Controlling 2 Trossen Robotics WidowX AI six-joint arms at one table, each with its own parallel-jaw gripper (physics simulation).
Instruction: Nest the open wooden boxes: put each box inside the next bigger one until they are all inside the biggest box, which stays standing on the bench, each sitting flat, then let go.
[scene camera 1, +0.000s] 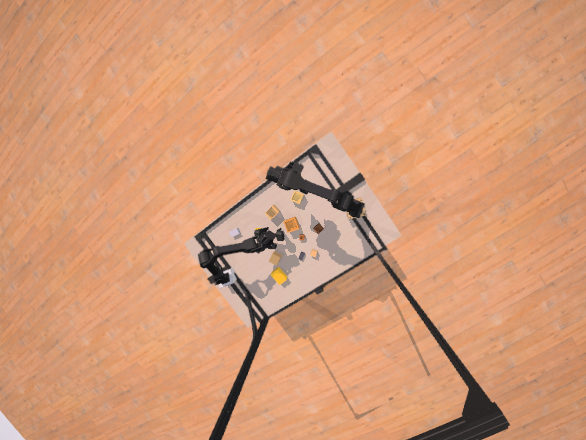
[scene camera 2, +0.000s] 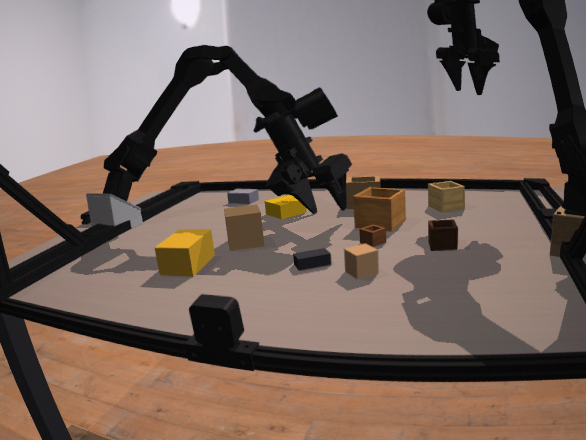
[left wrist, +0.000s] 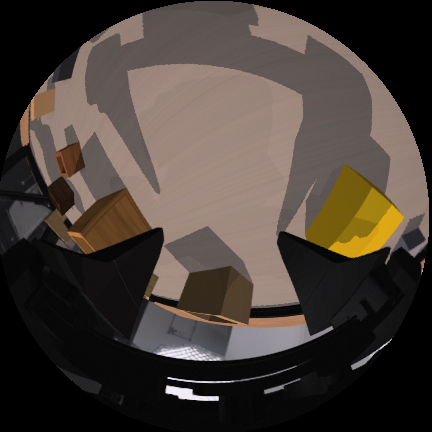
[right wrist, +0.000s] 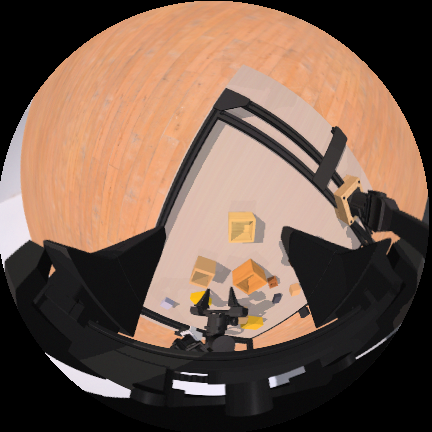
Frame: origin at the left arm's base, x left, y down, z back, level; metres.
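Where they show: left gripper, fingertip midpoint: (scene camera 1: 274, 227) (scene camera 2: 329, 211) (left wrist: 222, 235) (right wrist: 219, 287); right gripper, fingertip midpoint: (scene camera 2: 468, 92) (right wrist: 225, 232); left arm's base, link origin: (scene camera 1: 225, 278) (scene camera 2: 113, 200) (right wrist: 189, 337); right arm's base, link origin: (scene camera 1: 355, 209) (scene camera 2: 584, 213) (left wrist: 53, 230) (right wrist: 355, 201).
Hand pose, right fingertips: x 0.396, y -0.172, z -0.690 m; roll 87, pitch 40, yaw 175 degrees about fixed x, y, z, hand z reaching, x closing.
Things, the pixels of their top centre, and the offset from my right fingertips.
- tan open box, top centre: (left wrist: 210, 318) (scene camera 2: 363, 179) (right wrist: 200, 278) (scene camera 1: 271, 212) dx -0.118, dy +0.179, dz +0.221 m
- pale open box, top centre: (scene camera 2: 446, 185) (right wrist: 241, 230) (scene camera 1: 296, 197) dx -0.094, dy +0.188, dz +0.044 m
- dark brown open box, top centre: (scene camera 2: 442, 224) (left wrist: 54, 202) dx -0.319, dy +0.199, dz +0.000 m
- small reddish open box, top centre: (left wrist: 60, 164) (scene camera 2: 372, 228) (right wrist: 272, 284) dx -0.334, dy +0.210, dz +0.117 m
- small yellow block, top centre: (left wrist: 365, 241) (scene camera 2: 284, 200) (right wrist: 200, 301) dx -0.213, dy +0.206, dz +0.354 m
- large yellow block, top centre: (scene camera 2: 183, 238) (right wrist: 251, 326) (scene camera 1: 278, 277) dx -0.514, dy +0.189, dz +0.354 m
- tall tan block, top centre: (scene camera 2: 241, 210) (scene camera 1: 274, 259) dx -0.395, dy +0.176, dz +0.325 m
- tan cube, top centre: (scene camera 2: 361, 249) (right wrist: 295, 292) dx -0.453, dy +0.200, dz +0.087 m
- black block, top centre: (scene camera 2: 311, 253) dx -0.446, dy +0.217, dz +0.168 m
- lilac block, top centre: (scene camera 2: 242, 191) (right wrist: 165, 305) dx -0.144, dy +0.209, dz +0.511 m
The largest-looking open box, orange-brown (scene camera 1: 291, 224) (scene camera 2: 367, 212) (left wrist: 117, 217), stands mid-bench. A tan open box (scene camera 1: 272, 212) (left wrist: 215, 290) (right wrist: 205, 264) stands behind it, partly hidden in scene camera 2. A pale open box (scene camera 1: 297, 197) (scene camera 2: 446, 200) (right wrist: 242, 215) is at the back right. A dark brown open box (scene camera 2: 443, 237) (left wrist: 61, 194) and a small reddish open box (scene camera 2: 370, 236) (right wrist: 272, 281) stand in front. The boxes are apart. My left gripper (scene camera 2: 329, 210) (left wrist: 222, 235) (right wrist: 219, 287) is open and empty, low between the small yellow block and tan box. My right gripper (scene camera 2: 469, 92) (right wrist: 225, 232) is open and empty, high above the bench.
A small yellow block (scene camera 2: 285, 206) (left wrist: 355, 215), large yellow block (scene camera 1: 279, 275) (scene camera 2: 185, 252), tall tan block (scene camera 2: 243, 227), tan cube (scene camera 2: 361, 261), black block (scene camera 2: 312, 259) and lilac block (scene camera 2: 243, 196) stand on the bench. A black frame edges the bench.
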